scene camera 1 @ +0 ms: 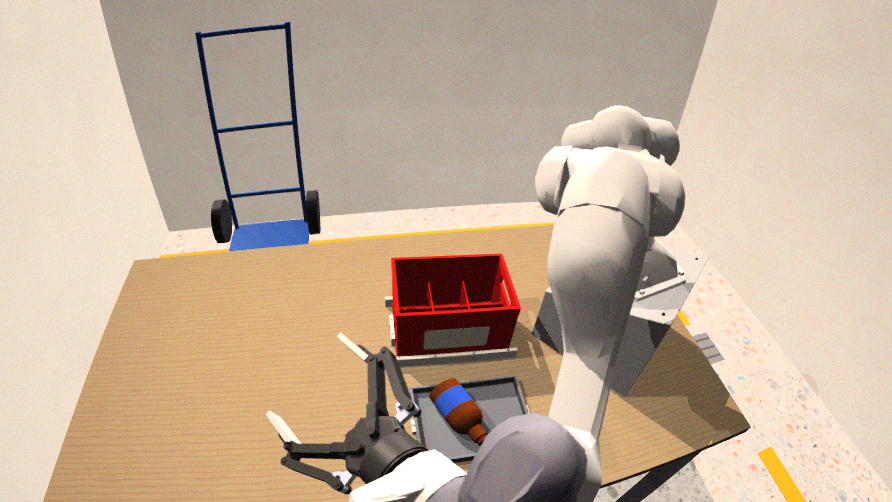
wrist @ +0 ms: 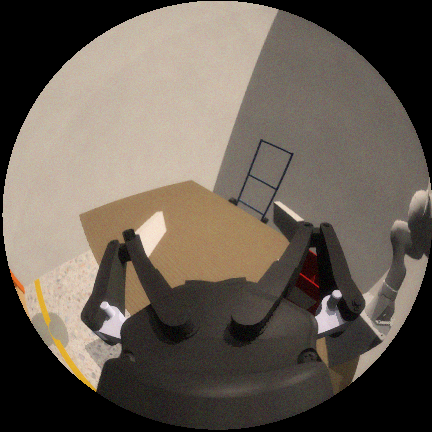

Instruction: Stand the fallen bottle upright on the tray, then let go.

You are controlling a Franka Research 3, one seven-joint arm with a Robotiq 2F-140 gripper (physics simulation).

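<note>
A brown bottle [scene camera 1: 463, 413] with a blue label lies on its side on the grey tray [scene camera 1: 522, 393] in the scene view. Its base is toward the red crate and its neck points toward the front right, partly reaching behind the arm. My gripper [scene camera 1: 315, 382] [wrist: 217, 216] is open and empty, above the table to the left of the tray, with its fingers pointing left, away from the bottle. The arm hides the tray's front right corner. The bottle does not show in the wrist view.
A red crate [scene camera 1: 458, 310] [wrist: 309, 276] with dividers stands behind the tray on the wooden table [scene camera 1: 218, 324] [wrist: 215, 230]. A blue hand truck [scene camera 1: 255, 127] [wrist: 263, 182] stands beyond the table's back edge. The arm's base is at the table's right side.
</note>
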